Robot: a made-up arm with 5 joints.
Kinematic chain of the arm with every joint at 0, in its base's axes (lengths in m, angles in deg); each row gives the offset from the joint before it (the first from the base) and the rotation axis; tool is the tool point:
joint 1: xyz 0 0 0.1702 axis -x
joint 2: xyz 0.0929 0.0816 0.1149 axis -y
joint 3: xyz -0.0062 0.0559 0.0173 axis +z
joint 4: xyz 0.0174 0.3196 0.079 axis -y
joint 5: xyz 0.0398 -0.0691 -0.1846 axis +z
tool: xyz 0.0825 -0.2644 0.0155
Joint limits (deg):
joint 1: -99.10..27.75
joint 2: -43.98..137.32
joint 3: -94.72..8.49
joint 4: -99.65..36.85
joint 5: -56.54..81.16
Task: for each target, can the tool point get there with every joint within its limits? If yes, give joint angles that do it. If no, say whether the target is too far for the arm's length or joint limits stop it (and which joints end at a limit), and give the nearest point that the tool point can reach.
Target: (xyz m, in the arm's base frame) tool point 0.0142 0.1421 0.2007
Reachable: yes | joints 17.29 -23.34 -18.88 -37.82 -14.13
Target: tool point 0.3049 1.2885 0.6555
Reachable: no: too far | nearest point 0.1794 0.6185 0.4032 | short by 0.727 m
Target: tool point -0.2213 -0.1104 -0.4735
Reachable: no: joint limits stop it (at a limit: joint 1, joint 2, joint 3, joint 5) | nearest point -0.1744 -0.1556 -0.1163 | short by 0.363 m
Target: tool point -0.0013 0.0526 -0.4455
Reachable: no: joint limits stop it (at a limit: joint 1, joint 2, joint 5) | nearest point 0.0970 0.1252 -0.1772 | short by 0.295 m
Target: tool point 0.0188 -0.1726 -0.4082
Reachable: no: joint limits stop it (at a limit: joint 1, joint 3) | nearest point -0.0010 -0.2570 -0.1299 | short by 0.291 m
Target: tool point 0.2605 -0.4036 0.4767
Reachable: yes | joints -67.77 76.23 -36.49 -0.15 70.21
